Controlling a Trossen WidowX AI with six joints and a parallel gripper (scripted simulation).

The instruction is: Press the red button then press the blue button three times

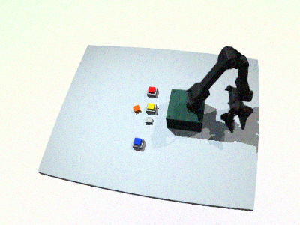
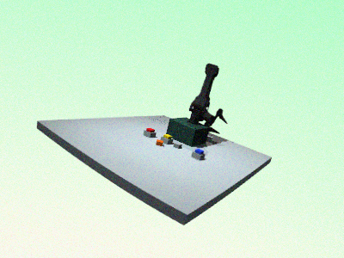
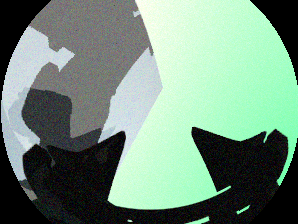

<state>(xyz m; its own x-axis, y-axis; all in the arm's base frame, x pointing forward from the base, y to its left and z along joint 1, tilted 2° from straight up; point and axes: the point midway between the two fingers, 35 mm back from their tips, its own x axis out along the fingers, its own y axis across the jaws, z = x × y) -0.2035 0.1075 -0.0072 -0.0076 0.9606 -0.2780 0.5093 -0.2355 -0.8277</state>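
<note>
My gripper tip is 42 cm short of the red button, 29 cm to the left of it and 5 cm above it. From my gripper tip the other things lie so: grey block (43 cm ahead, 12 cm to the right, 8 cm below); then yellow button (42 cm ahead, 19 cm to the right, 5 cm below); then blue button (48 cm ahead, 5 cm below, 1 cm to the left).
</note>
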